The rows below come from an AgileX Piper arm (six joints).
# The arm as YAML. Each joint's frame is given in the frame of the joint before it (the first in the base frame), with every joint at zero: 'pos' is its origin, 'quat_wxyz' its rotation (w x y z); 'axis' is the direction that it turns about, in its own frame. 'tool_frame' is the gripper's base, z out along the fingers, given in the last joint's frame.
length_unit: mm
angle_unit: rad
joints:
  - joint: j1
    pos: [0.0, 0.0, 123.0]
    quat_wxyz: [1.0, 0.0, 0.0, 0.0]
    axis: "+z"
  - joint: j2
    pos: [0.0, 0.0, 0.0]
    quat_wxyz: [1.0, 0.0, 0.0, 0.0]
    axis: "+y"
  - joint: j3
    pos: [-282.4, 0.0, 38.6]
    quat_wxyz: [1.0, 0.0, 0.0, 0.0]
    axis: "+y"
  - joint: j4
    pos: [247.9, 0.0, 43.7]
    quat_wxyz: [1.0, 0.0, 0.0, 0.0]
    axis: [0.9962, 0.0, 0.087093]
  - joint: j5
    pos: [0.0, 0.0, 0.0]
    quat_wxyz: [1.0, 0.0, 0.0, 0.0]
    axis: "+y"
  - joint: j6
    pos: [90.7, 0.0, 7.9]
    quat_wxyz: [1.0, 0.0, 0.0, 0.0]
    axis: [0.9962, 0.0, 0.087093]
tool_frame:
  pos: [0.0, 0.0, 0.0]
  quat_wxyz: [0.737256, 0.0, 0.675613, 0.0]
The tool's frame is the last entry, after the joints.
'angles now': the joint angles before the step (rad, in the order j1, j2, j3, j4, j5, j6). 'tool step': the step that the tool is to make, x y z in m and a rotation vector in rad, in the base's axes. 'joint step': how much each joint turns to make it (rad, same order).
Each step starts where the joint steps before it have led.
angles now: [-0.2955 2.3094 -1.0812 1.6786 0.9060 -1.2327]
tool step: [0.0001 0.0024 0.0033 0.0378 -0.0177 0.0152]
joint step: [-0.0001 0.0000 -0.0010 0.0034 0.0442 -0.0001]
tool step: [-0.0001 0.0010 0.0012 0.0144 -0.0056 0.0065]
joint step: [0.0002 0.0000 -0.0002 0.0001 0.0166 0.0011]
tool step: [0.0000 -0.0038 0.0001 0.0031 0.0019 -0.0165]
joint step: [-0.0095 0.0000 -0.0001 0.0055 -0.0011 0.0033]
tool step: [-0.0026 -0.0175 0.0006 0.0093 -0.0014 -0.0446]
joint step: [-0.0480 0.0000 0.0003 -0.0010 0.0096 0.0030]
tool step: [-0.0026 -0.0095 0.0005 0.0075 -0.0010 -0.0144]
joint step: [-0.0283 0.0000 0.0001 -0.0115 0.0122 0.0036]
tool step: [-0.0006 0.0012 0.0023 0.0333 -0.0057 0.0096]
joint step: [-0.0021 0.0001 -0.0001 -0.0037 0.0340 0.0126]
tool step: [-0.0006 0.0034 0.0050 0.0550 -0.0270 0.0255]
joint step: [-0.0001 -0.0002 0.0000 0.0009 0.0663 0.0028]
